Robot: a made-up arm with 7 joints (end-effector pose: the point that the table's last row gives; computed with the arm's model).
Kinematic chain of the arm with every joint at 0, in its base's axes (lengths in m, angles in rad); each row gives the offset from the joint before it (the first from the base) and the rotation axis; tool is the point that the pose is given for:
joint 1: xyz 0 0 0.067 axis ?
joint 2: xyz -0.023 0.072 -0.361 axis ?
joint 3: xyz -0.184 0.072 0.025 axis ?
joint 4: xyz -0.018 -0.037 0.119 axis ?
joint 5: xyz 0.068 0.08 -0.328 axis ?
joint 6: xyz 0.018 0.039 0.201 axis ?
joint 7: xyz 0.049 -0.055 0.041 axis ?
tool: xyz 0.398 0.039 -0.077
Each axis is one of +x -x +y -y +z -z.
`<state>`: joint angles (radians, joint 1 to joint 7).
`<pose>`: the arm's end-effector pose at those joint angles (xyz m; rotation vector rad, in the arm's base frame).
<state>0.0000 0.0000 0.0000 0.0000 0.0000 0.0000 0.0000</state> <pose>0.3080 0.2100 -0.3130 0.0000 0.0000 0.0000</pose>
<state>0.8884 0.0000 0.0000 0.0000 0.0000 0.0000 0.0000</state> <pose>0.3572 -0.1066 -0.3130 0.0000 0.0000 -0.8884</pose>
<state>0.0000 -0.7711 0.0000 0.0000 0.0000 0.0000 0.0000</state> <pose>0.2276 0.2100 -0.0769 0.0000 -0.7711 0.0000</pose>
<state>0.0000 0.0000 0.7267 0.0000 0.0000 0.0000 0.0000</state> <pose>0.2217 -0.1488 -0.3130 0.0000 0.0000 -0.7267</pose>
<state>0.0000 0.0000 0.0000 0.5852 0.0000 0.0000 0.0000</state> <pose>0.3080 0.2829 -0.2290 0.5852 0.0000 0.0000</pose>
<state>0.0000 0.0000 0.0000 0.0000 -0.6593 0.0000 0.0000</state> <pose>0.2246 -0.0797 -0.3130 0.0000 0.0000 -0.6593</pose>
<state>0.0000 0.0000 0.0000 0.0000 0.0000 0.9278 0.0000</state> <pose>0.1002 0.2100 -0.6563 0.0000 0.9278 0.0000</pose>
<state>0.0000 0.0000 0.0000 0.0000 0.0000 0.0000 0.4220</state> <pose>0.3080 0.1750 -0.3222 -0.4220 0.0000 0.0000</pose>
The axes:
joint 1: -z
joint 2: +y
joint 3: -z
joint 4: +x
joint 5: +z
joint 6: +y
joint 7: -x

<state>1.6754 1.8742 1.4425 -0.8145 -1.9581 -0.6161 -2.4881</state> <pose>0.1592 -0.4909 -0.2378 -0.4836 0.5999 -1.2576</pose>
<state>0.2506 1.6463 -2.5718 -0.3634 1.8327 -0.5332 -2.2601</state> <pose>0.1294 -0.2761 0.0506 0.2405 -0.7362 -1.4302</pose>
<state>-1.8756 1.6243 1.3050 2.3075 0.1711 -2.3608 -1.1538</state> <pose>-0.3824 -0.0048 0.1662 1.3569 -2.1606 0.6470</pose>
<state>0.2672 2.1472 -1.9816 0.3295 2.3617 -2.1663 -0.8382</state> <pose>0.3578 0.3238 -0.4430 -0.5836 0.6411 0.8940</pose>
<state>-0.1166 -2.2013 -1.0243 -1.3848 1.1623 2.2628 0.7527</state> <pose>-0.3602 -0.1931 -0.2608 -0.7611 0.9818 -2.1548</pose>
